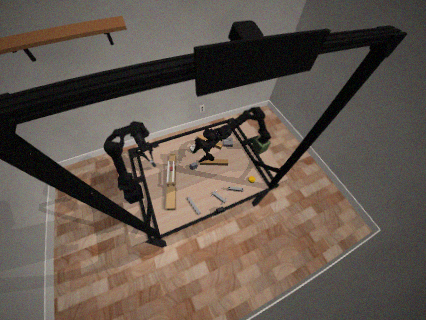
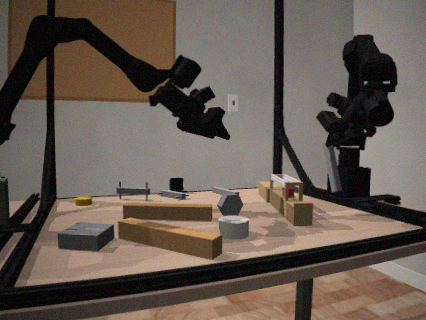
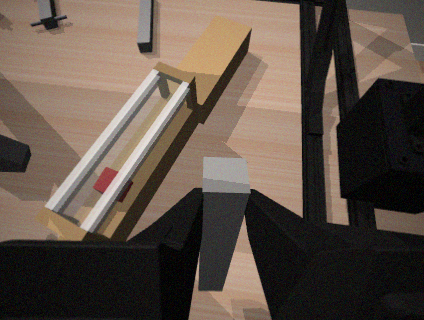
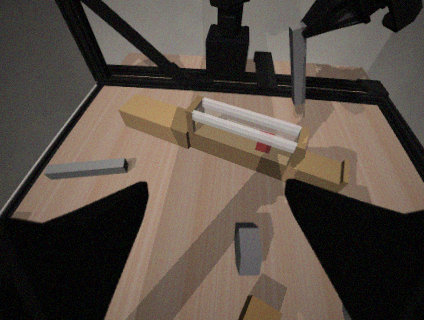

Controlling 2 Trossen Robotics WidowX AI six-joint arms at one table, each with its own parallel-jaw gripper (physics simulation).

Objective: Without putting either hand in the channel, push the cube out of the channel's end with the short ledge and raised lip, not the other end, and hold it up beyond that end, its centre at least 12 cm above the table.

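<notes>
The red cube (image 1: 171, 169) (image 2: 290, 192) (image 3: 106, 181) (image 4: 263, 146) sits inside the tan channel (image 3: 162, 162) (image 4: 225, 147) under two white rails, nearer the end with the short ledge (image 4: 317, 167) and raised lip (image 4: 345, 171). The long ledge (image 1: 170, 198) (image 3: 215, 50) (image 4: 155, 115) is at the other end. My left gripper (image 3: 223, 197) (image 4: 300, 33) is shut on a grey bar (image 1: 152, 161) (image 2: 332, 169) (image 3: 220, 225) (image 4: 298, 65), which hangs down beside the channel, apart from it. My right gripper (image 2: 226, 136) (image 4: 217, 187) is open and empty above the table. The cube's lower part is hidden by the channel wall.
Another grey bar (image 1: 193, 205) (image 3: 145, 25) (image 4: 87, 168) lies near the long ledge. A grey hexagonal block (image 2: 230, 204), a pale round piece (image 2: 234, 227), two tan beams (image 2: 167, 212) (image 2: 170, 237), a dark box (image 2: 86, 236) and a yellow disc (image 1: 251, 179) (image 2: 83, 201) are on the table.
</notes>
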